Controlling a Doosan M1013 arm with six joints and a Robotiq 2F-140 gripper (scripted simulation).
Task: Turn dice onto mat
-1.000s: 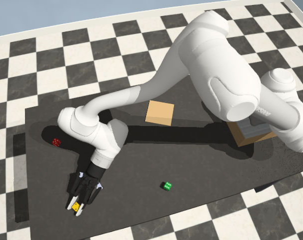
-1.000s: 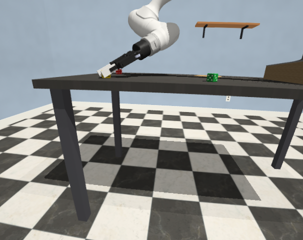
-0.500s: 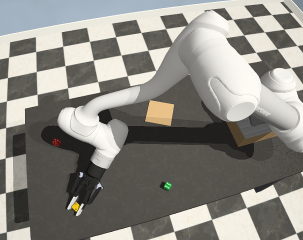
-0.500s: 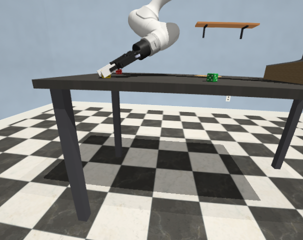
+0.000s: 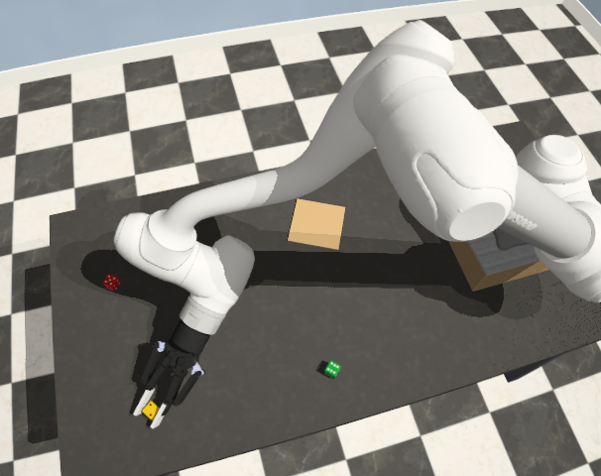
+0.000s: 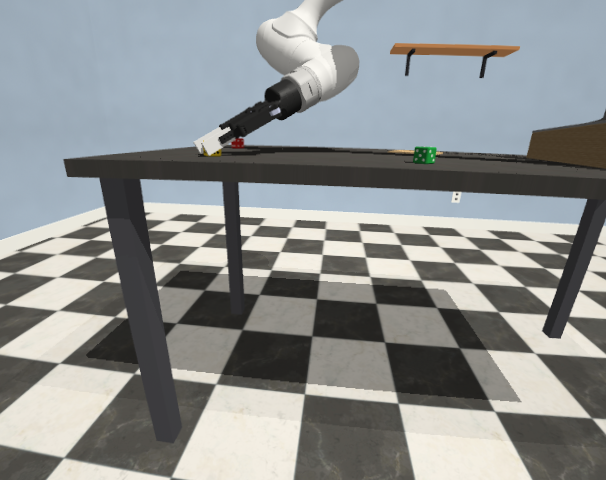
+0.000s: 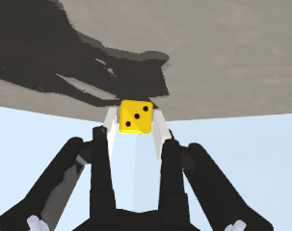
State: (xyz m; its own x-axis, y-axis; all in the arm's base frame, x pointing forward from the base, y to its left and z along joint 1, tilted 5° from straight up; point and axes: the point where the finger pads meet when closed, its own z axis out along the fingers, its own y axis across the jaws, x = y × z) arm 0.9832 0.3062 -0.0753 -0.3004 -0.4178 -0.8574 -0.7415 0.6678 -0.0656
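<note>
The yellow die is 10 mm below my hand. From my hand the other things lie so: tan mat: 460 mm behind, 430 mm to the right, 30 mm below; then red die: 330 mm to the right, 90 mm ahead, 10 mm below; then green die: 420 mm behind, 20 mm to the right, 10 mm below.
</note>
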